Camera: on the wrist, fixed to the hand. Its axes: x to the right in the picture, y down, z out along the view.
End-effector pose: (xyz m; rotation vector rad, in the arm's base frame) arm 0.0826 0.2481 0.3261 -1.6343 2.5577 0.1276
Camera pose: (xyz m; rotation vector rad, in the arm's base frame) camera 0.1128 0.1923 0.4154 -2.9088 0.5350 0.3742
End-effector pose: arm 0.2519 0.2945 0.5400 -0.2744 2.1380 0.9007
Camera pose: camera 0.2024 0.1968 0.5372 -1.6112 0.9960 0.1354
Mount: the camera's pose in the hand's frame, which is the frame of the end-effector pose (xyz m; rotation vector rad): 0.0258 -0.0495 -0.0943 -0.2356 -0.1896 -1.6116
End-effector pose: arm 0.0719 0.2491 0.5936 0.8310 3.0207 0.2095
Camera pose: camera 0.0210 0.2081 0.6816 -1.4450 2.4016 0.3536
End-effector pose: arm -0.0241 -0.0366 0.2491 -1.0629 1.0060 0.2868
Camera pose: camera -0.0301 -0.1460 0.2471 -1.6924 -0.2591 -0.8168
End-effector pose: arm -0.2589 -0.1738 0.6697 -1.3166 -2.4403 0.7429
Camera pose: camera -0.2641 -0.1456 0.7755 0.8658 -2.6882 0.0797
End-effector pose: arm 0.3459 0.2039 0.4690 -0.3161 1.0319 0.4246
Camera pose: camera 0.3099 0.1235 0.4038 -1.1473 0.2929 -0.8781
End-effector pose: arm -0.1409 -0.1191 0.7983 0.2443 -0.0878 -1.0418
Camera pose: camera -0.1520 -0.1502 0.6938 -0.0623 0.0947 -2.6576
